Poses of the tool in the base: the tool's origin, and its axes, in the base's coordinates. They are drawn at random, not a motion.
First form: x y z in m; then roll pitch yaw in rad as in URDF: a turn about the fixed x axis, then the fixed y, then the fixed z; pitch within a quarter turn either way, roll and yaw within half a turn.
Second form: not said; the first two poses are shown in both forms.
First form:
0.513, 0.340, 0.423, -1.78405, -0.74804, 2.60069
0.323, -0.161, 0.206, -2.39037, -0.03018, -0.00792
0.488, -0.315, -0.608, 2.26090, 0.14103, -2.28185
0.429, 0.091, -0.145, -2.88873, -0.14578, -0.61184
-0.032, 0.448, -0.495, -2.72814, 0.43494, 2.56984
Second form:
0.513, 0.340, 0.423, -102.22, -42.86, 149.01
0.323, -0.161, 0.206, -136.96, -1.73, -0.45
0.488, -0.315, -0.608, 129.54, 8.08, -130.74
0.429, 0.091, -0.145, -165.51, -8.35, -35.06
-0.032, 0.448, -0.495, -156.31, 24.92, 147.24

